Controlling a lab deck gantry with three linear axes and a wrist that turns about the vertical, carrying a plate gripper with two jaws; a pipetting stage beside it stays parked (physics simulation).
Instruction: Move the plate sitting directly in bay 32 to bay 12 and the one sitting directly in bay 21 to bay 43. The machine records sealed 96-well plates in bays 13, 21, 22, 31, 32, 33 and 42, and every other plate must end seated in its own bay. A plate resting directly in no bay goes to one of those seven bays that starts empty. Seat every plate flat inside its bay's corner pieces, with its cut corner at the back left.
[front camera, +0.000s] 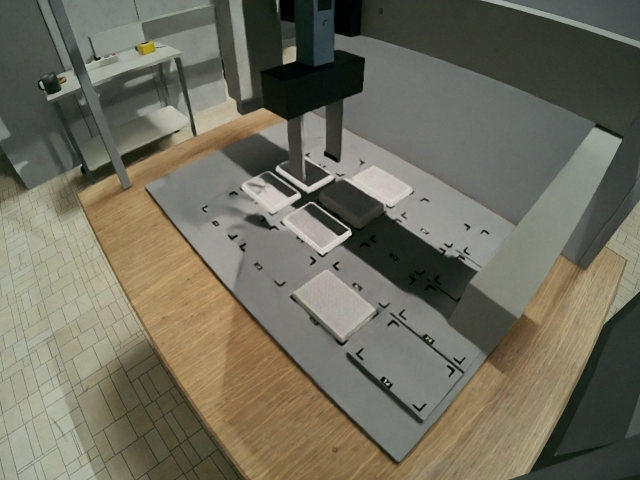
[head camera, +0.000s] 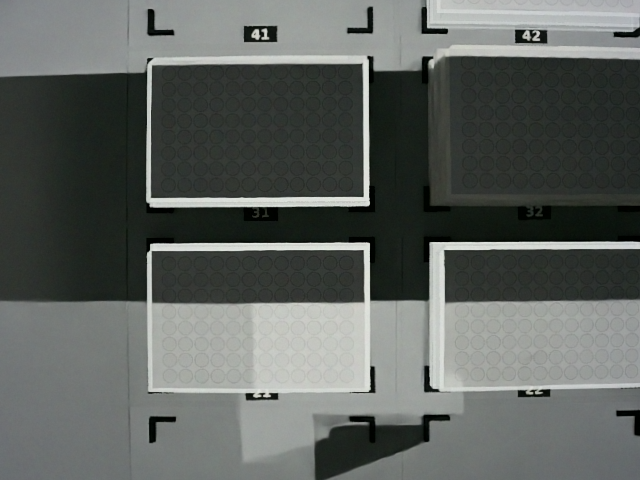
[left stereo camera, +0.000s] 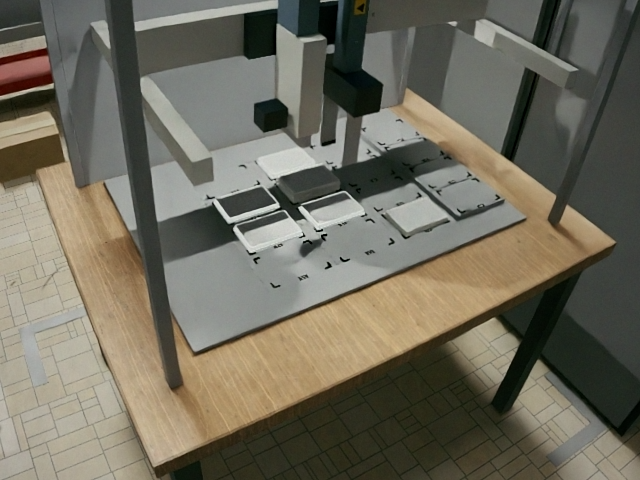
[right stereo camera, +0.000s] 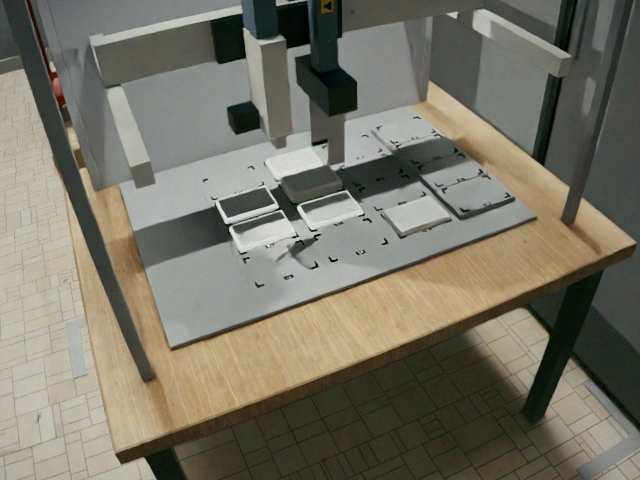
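Pixels of known places: gripper, between the fingertips: (front camera: 315, 166) (left stereo camera: 338, 153) (right stereo camera: 327, 153); robot's base, origin of its link: (front camera: 203, 209) (left stereo camera: 274, 287) (right stereo camera: 258, 286).
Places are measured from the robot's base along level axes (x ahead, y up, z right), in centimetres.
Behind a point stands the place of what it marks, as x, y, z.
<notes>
My gripper (front camera: 318, 167) @(22.8, 16.0, -15.0) (left stereo camera: 339, 152) @(22.8, 16.0, -15.0) (right stereo camera: 327, 152) @(22.8, 16.0, -15.0) is open and empty, raised above the deck; its jaws do not show in the head view. A thick stack, looking like two plates, (front camera: 351, 201) @(23.7, 2.7, -24.5) (head camera: 542, 129) @(21.8, 2.7, -25.3) (left stereo camera: 308, 181) @(22.0, 2.8, -24.5) (right stereo camera: 312, 182) @(22.5, 2.8, -23.9) stands in bay 32. The plate in bay 21 (front camera: 269, 191) @(7.2, 1.4, -14.2) (head camera: 258, 330) @(6.4, 1.4, -14.4) (left stereo camera: 268, 230) @(6.1, 1.4, -14.3) (right stereo camera: 262, 230) @(6.3, 1.4, -14.3) lies flat in its corners. The target bays 12 (front camera: 258, 266) @(22.9, 0.0, 0.3) (right stereo camera: 360, 252) @(22.8, 0.0, 0.3) and 43 (front camera: 423, 230) @(38.9, 0.0, -31.9) hold no plate. Other plates lie in bay 31 (head camera: 258, 129) @(6.5, 1.4, -25.6), bay 22 (head camera: 537, 320) @(22.2, 1.4, -14.8), bay 42 (front camera: 382, 183) @(23.1, 1.4, -36.2) and bay 13 (front camera: 336, 304) @(40.0, 1.5, -4.1) (left stereo camera: 416, 214) @(39.0, 1.4, -4.2).
The parked pipetting stage (left stereo camera: 299, 82) (right stereo camera: 268, 85) hangs left of the gripper. A raised slab (front camera: 408, 361) @(55.7, 1.5, -4.9) (left stereo camera: 460, 204) @(51.2, 1.4, -2.4) runs along the right end of the deck, beside the bay 13 plate. Bay 33 (front camera: 393, 256) @(39.1, 0.0, -21.1) holds no plate. Upright posts (left stereo camera: 149, 232) (right stereo camera: 584, 155) stand at the table's sides.
</notes>
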